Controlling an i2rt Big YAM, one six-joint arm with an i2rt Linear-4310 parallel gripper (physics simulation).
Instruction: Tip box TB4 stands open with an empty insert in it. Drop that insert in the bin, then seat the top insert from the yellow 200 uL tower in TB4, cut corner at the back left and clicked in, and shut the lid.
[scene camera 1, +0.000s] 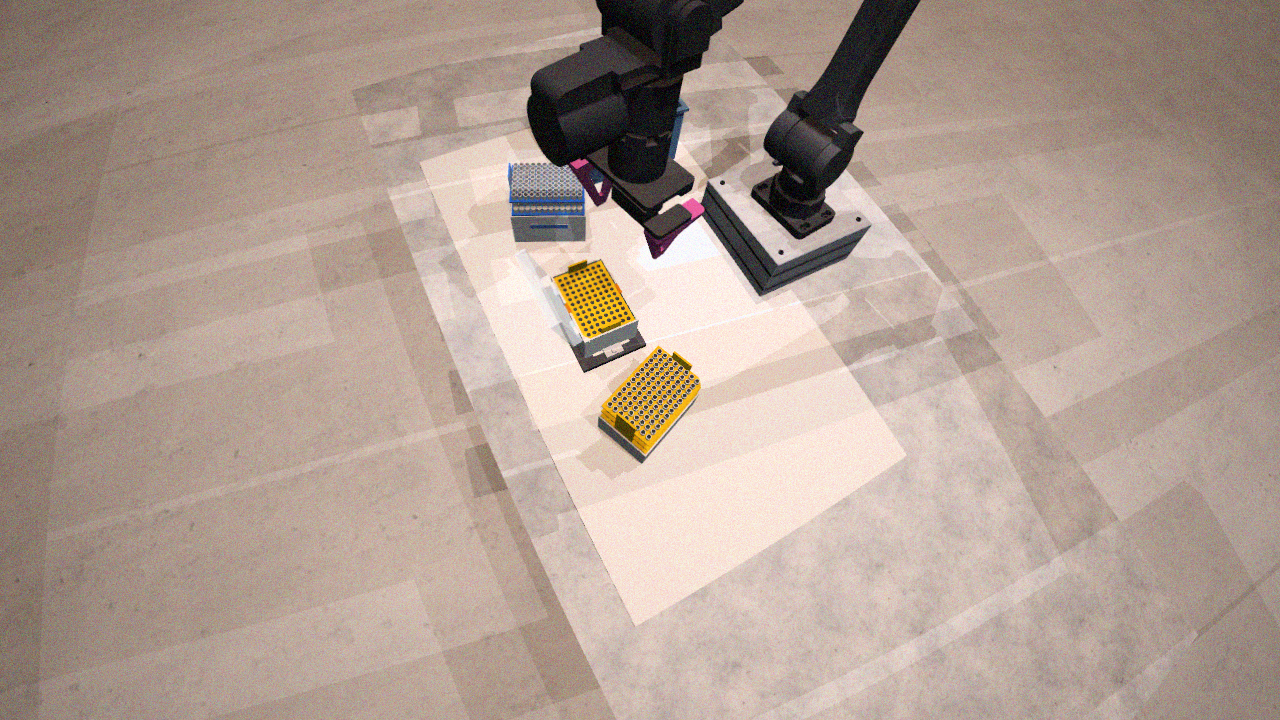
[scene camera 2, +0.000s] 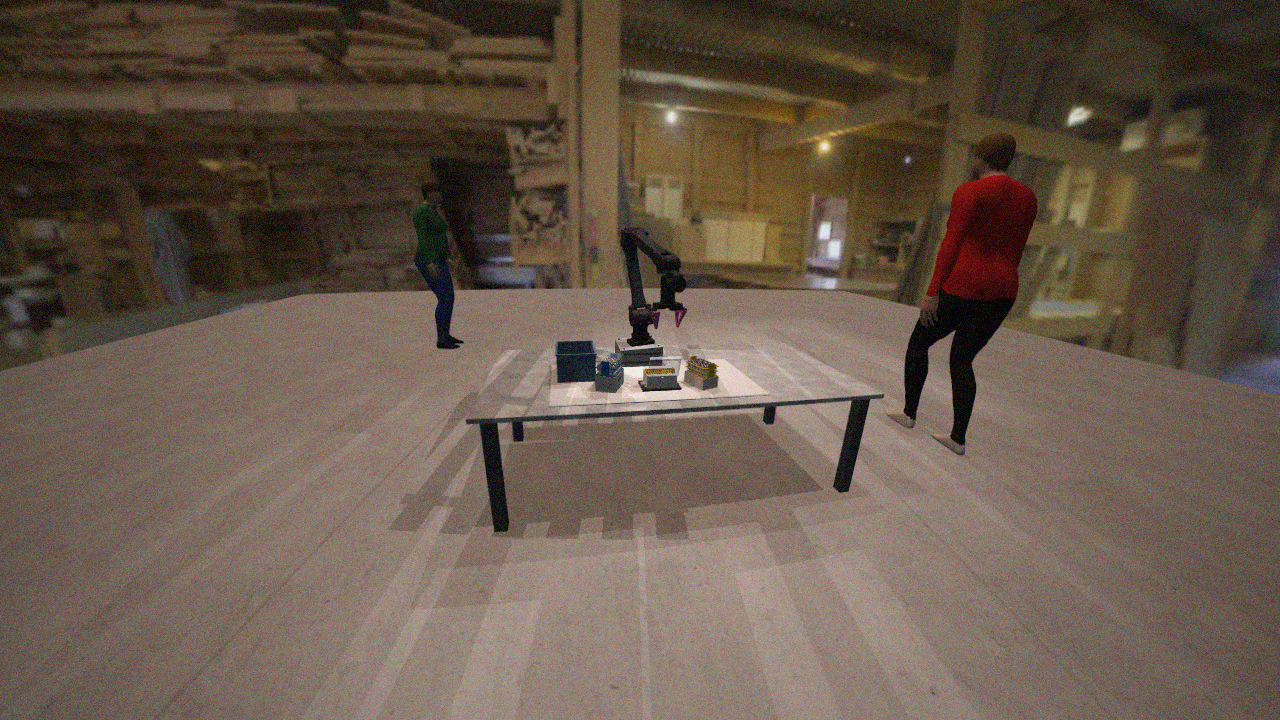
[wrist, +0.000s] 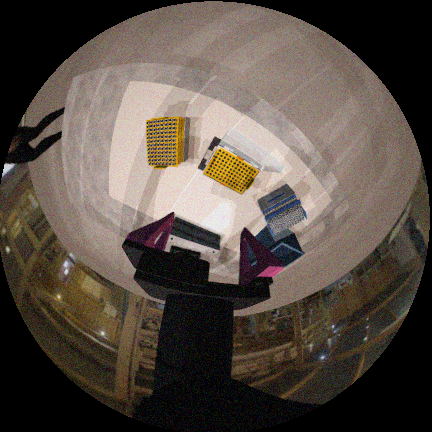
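Tip box TB4 (scene camera 1: 610, 338) (scene camera 2: 660, 381) stands open on a dark base plate (scene camera 1: 637, 343), its clear lid (scene camera 1: 541, 291) (wrist: 252, 152) tilted back. A yellow insert (scene camera 1: 593, 300) (wrist: 231, 170) with dark, empty-looking holes sits in it. The yellow tower (scene camera 1: 651, 398) (scene camera 2: 700, 368) (wrist: 163, 142) stands beside TB4, its top insert showing pale-ringed tips. The blue bin (scene camera 2: 575, 361) (wrist: 290, 240) is mostly behind the arm in scene camera 1; its inside is not readable. My gripper (scene camera 1: 628, 228) (scene camera 2: 667, 325) (wrist: 208, 222) is open and empty, high above the table, away from TB4.
A blue-and-grey tip tower (scene camera 1: 547, 201) (scene camera 2: 609, 374) (wrist: 283, 207) stands between TB4 and the bin. The arm's base block (scene camera 1: 787, 255) (scene camera 2: 639, 351) is on the opposite side of the mat from TB4's lid. Two people (scene camera 2: 432, 232) (scene camera 2: 984, 232) stand away from the table.
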